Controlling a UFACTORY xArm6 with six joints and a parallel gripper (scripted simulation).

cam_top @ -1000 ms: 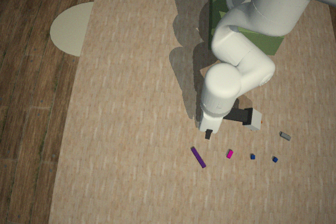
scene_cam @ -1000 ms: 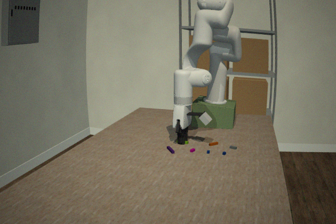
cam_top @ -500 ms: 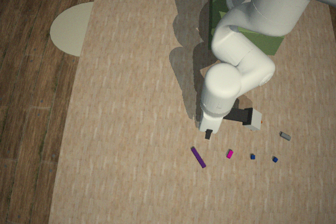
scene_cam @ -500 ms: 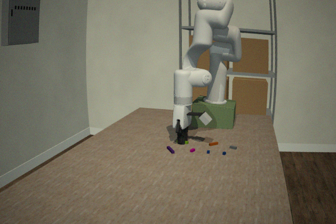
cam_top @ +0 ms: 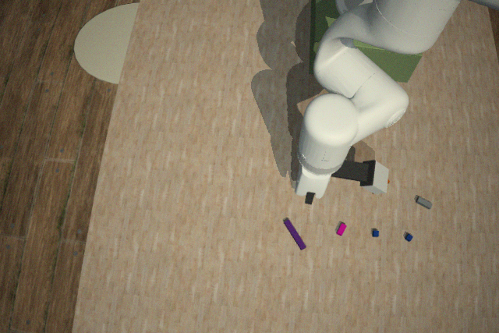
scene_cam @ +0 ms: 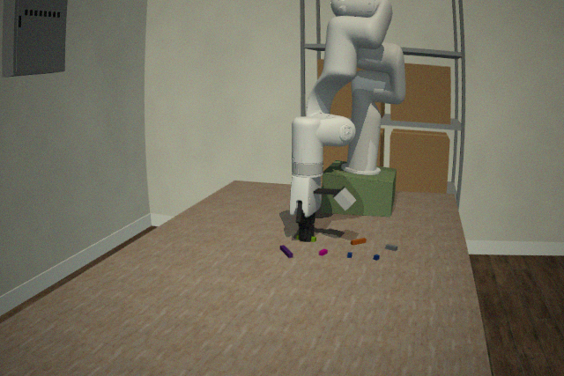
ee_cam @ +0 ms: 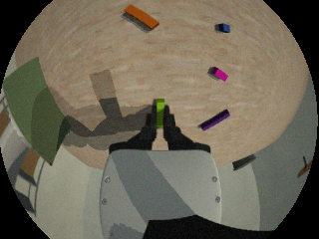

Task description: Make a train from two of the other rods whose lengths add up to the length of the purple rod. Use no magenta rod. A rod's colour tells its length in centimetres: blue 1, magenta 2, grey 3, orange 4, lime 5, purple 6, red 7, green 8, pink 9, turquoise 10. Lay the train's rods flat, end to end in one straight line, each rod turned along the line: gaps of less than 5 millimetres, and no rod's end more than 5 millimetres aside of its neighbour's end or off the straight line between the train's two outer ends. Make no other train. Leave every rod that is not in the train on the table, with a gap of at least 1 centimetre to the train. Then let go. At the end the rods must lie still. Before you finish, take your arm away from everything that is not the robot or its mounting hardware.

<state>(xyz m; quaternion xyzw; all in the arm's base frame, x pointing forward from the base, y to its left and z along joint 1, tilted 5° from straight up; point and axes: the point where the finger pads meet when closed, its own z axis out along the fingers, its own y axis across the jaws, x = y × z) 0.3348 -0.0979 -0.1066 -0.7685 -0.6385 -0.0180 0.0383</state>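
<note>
Right now my hand is 10 cm short of the purple rod, 3 cm to the left of it and 2 cm above it. Round my hand: lime rod (2 cm below); magenta rod (9 cm ahead, 6 cm to the left, 2 cm below); orange rod (13 cm to the left, 2 cm below).
</note>
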